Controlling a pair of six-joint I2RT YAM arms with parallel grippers.
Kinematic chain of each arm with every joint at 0, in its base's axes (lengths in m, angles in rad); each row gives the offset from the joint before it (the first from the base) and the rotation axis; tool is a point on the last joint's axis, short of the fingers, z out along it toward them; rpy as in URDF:
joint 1: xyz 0 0 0.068 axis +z
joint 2: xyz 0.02 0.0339 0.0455 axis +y
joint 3: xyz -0.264 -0.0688 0 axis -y
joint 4: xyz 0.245 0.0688 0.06 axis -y
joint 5: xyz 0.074 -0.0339 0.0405 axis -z
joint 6: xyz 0.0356 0 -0.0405 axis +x
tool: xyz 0 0 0 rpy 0 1.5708 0
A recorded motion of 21 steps. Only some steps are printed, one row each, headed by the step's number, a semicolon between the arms.
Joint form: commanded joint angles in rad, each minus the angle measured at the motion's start. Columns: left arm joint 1, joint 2, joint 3, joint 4, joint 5, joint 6; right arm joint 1, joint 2, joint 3, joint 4, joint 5, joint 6.
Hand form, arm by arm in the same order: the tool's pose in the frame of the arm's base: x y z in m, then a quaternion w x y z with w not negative. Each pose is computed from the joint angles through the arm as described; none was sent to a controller.
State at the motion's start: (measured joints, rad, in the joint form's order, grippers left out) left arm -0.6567 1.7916 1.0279 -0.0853 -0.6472 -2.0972; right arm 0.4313 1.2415 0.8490 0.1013 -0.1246 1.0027
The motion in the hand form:
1: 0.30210 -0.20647 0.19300 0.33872 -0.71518 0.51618 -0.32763; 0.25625 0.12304 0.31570 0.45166 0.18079 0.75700 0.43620
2: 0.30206 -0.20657 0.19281 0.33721 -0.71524 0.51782 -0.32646; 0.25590 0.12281 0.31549 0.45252 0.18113 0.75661 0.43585
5: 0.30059 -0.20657 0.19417 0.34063 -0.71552 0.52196 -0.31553; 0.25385 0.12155 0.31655 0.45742 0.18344 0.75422 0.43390
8: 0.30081 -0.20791 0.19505 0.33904 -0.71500 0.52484 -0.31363; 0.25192 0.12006 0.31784 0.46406 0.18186 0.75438 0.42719
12: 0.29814 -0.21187 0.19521 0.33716 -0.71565 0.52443 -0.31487; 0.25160 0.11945 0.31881 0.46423 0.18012 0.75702 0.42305
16: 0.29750 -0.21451 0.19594 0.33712 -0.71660 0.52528 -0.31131; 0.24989 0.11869 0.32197 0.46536 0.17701 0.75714 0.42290
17: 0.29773 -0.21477 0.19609 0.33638 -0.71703 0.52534 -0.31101; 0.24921 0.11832 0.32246 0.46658 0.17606 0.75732 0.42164
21: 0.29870 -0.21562 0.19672 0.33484 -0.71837 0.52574 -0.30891; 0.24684 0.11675 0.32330 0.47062 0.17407 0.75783 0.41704
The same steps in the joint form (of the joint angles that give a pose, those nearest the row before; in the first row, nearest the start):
1: -0.0029 -0.0482 0.0306 -0.0141 -0.0178 -0.1691; 0.0044 -0.0349 0.0331 0.0091 0.0290 -0.0210
2: -0.0029 -0.0476 0.0319 -0.0184 -0.0142 -0.1692; 0.0044 -0.0367 0.0308 0.0107 0.0308 -0.0214
5: -0.0061 -0.0500 0.0419 -0.0552 -0.0231 -0.1708; 0.0048 -0.0476 0.0258 0.0107 0.0421 -0.0224
8: -0.0084 -0.0474 0.0508 -0.0675 -0.0201 -0.1708; 0.0045 -0.0582 0.0241 0.0026 0.0544 -0.0368
12: -0.0218 -0.0459 0.0550 -0.0770 -0.0259 -0.1861; 0.0031 -0.0603 0.0296 -0.0119 0.0552 -0.0451
16: -0.0290 -0.0409 0.0677 -0.0980 -0.0313 -0.1959; 0.0028 -0.0690 0.0361 -0.0253 0.0524 -0.0509
17: -0.0290 -0.0398 0.0703 -0.1010 -0.0301 -0.1976; 0.0029 -0.0724 0.0360 -0.0283 0.0539 -0.0546
21: -0.0290 -0.0352 0.0808 -0.1139 -0.0278 -0.2023; 0.0021 -0.0844 0.0324 -0.0368 0.0601 -0.0656

